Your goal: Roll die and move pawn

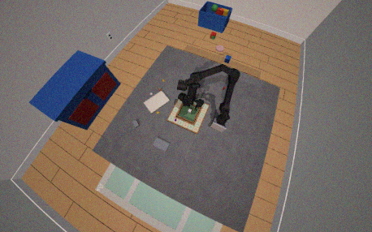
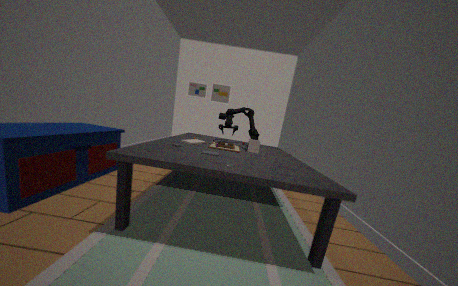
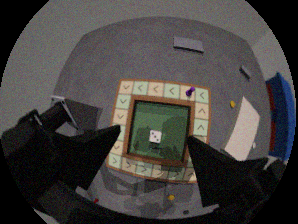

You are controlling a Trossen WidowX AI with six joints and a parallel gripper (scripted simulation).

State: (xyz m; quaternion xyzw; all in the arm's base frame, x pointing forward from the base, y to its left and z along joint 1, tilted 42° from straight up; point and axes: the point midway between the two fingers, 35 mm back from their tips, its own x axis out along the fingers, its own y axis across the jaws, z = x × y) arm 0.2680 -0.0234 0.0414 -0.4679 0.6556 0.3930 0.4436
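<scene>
My gripper tip is now 90 mm short of the purple pawn, 100 mm to the right of it and 90 mm above it. Also, from my gripper tip: white die (20 mm to the right, 90 mm below); then white sheet (310 mm ahead, 20 mm to the right, 110 mm below).
</scene>
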